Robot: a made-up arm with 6 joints. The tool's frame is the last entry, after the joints.
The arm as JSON. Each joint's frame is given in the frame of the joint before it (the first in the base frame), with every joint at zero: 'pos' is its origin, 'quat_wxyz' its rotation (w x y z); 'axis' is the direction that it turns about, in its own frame. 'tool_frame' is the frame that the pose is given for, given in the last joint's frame.
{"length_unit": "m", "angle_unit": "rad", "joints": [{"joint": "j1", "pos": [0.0, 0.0, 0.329], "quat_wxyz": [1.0, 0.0, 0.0, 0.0], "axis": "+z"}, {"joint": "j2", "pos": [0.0, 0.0, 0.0], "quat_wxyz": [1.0, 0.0, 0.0, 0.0], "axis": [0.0, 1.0, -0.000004]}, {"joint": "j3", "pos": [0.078, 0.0, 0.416], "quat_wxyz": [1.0, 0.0, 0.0, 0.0], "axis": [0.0, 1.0, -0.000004]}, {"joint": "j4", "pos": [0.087, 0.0, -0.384], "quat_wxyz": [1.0, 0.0, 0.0, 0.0], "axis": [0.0, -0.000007, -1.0]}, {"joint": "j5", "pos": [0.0, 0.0, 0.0], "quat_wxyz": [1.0, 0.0, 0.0, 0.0], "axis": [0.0, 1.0, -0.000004]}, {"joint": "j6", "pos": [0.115, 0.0, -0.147], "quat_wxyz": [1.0, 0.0, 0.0, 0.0], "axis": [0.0, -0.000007, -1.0]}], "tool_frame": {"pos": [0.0, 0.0, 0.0], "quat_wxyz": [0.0, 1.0, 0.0, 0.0]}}
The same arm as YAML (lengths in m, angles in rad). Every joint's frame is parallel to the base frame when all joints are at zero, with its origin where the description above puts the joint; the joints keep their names.
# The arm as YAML. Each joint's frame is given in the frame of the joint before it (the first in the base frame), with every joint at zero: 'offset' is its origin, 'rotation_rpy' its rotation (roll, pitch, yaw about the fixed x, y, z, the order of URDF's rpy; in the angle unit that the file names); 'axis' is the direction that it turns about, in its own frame. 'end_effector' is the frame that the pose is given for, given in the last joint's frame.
length_unit: m
angle_unit: rad
chain:
  - id: j1
    offset: [0.0, 0.0, 0.329]
    rotation_rpy: [0.0, 0.0, 0.0]
    axis: "+z"
  - id: j2
    offset: [0.0, 0.0, 0.0]
    rotation_rpy: [0.0, 0.0, 0.0]
    axis: "+y"
  - id: j3
    offset: [0.078, 0.0, 0.416]
    rotation_rpy: [0.0, 0.0, 0.0]
    axis: "+y"
  - id: j4
    offset: [0.087, 0.0, -0.384]
    rotation_rpy: [0.0, 0.0, 0.0]
    axis: "-z"
  - id: j5
    offset: [0.0, 0.0, 0.0]
    rotation_rpy: [0.0, 0.0, 0.0]
    axis: "+y"
  - id: j6
    offset: [0.115, 0.0, -0.147]
    rotation_rpy: [0.0, 0.0, 0.0]
    axis: "-z"
end_effector:
  offset: [0.0, 0.0, 0.0]
  rotation_rpy: [3.1416, 0.0, 0.0]

